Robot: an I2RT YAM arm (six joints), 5 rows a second.
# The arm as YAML. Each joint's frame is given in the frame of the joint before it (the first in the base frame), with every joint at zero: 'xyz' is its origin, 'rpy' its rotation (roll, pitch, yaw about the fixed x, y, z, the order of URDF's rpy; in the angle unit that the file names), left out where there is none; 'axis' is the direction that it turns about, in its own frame. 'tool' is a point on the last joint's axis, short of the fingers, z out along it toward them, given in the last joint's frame.
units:
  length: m
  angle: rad
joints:
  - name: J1
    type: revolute
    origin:
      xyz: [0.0, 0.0, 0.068]
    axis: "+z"
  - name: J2
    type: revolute
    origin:
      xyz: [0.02, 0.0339, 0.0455]
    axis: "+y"
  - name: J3
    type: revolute
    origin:
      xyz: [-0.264, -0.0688, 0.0]
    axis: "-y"
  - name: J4
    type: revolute
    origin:
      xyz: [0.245, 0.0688, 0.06]
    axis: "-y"
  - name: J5
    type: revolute
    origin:
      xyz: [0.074, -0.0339, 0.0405]
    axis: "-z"
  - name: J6
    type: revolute
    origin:
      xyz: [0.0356, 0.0, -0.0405]
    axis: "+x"
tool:
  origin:
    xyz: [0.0, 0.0, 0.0]
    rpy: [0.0, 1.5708, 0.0]
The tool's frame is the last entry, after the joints.
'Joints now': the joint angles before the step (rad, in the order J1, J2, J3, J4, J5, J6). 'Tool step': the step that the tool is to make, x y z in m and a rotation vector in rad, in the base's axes. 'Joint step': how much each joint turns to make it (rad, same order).
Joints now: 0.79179, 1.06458, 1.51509, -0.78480, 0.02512, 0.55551
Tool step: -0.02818, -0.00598, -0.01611, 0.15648, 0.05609, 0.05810
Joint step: 0.09331, -0.13418, -0.15894, 0.10068, -0.00927, 0.15015
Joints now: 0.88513, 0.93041, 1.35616, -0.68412, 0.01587, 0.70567
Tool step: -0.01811, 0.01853, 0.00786, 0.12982, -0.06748, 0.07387
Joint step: 0.16960, -0.01144, -0.04013, 0.17191, 0.09041, 0.03517
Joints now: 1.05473, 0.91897, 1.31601, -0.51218, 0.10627, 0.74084
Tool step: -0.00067, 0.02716, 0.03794, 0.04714, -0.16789, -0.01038
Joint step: 0.09114, 0.12298, 0.14677, 0.11460, 0.10715, -0.12501
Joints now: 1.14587, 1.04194, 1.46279, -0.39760, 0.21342, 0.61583
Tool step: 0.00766, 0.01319, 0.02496, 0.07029, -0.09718, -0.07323
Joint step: 0.00458, 0.07945, 0.09004, 0.11033, 0.07252, -0.06817
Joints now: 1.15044, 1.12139, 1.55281, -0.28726, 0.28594, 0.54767
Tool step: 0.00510, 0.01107, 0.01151, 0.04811, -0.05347, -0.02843
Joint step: 0.00335, 0.05101, 0.04048, 0.08689, 0.02594, -0.03617
